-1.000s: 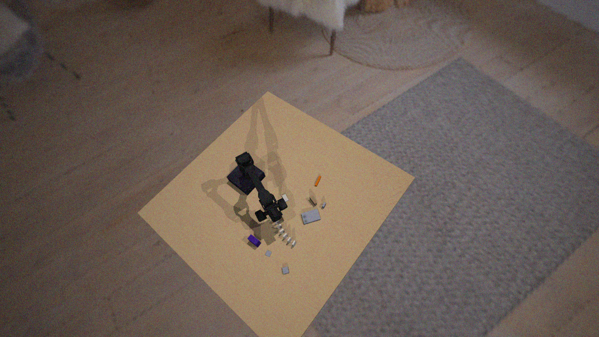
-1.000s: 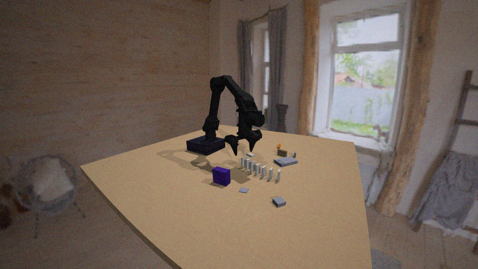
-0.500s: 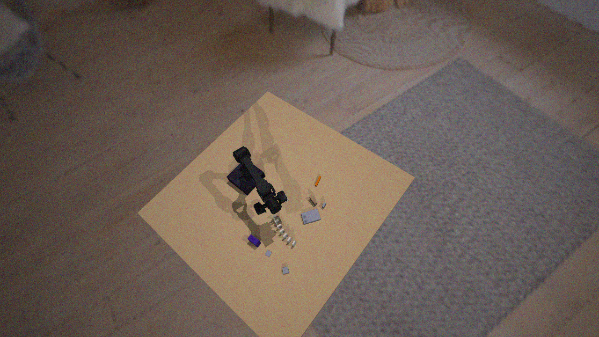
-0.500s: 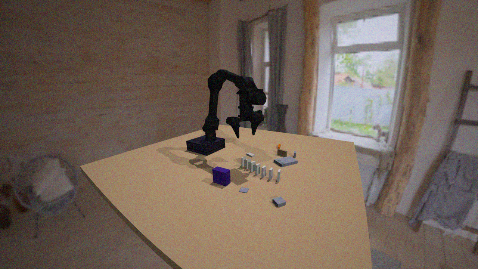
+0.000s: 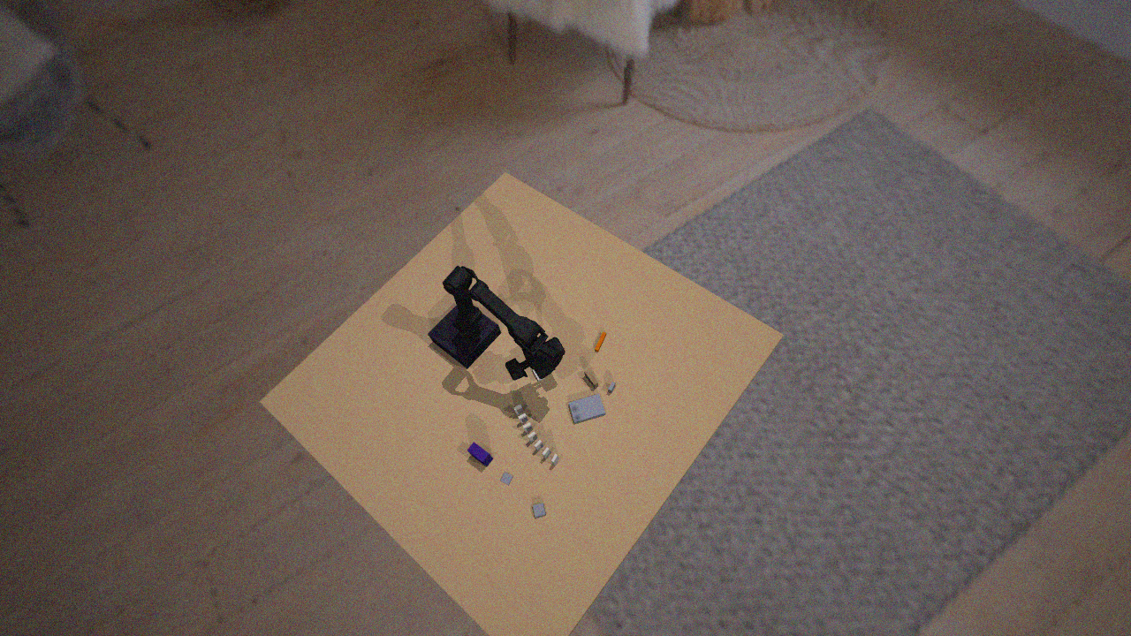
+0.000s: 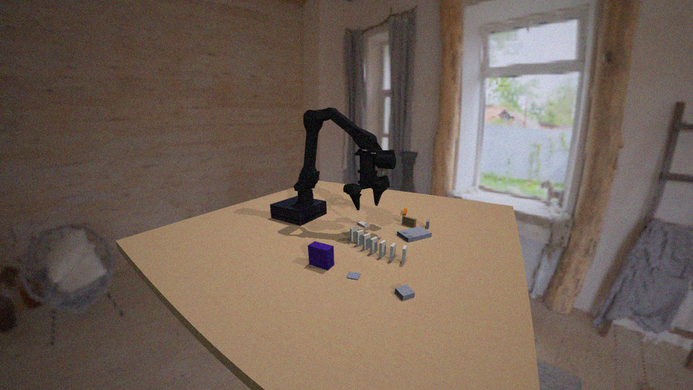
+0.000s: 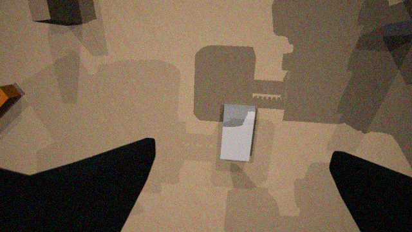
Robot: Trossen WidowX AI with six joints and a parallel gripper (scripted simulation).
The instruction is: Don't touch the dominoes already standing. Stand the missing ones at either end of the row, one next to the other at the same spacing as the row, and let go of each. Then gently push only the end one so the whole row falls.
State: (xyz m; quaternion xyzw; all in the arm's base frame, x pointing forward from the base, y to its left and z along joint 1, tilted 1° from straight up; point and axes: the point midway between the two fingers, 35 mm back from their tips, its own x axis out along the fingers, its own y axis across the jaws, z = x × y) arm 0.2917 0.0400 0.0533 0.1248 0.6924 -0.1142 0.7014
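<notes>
The brown block lies 14 cm ahead of my gripper tip, 10 cm to the left of it and 6 cm below it. From my gripper tip the other things lie so: flat blue-grey slab (19 cm ahead, 7 cm below, 2 cm to the left); purple block (32 cm to the right, 5 cm below, 4 cm ahead); orange bar (23 cm to the left, 7 cm below, 7 cm ahead).
</notes>
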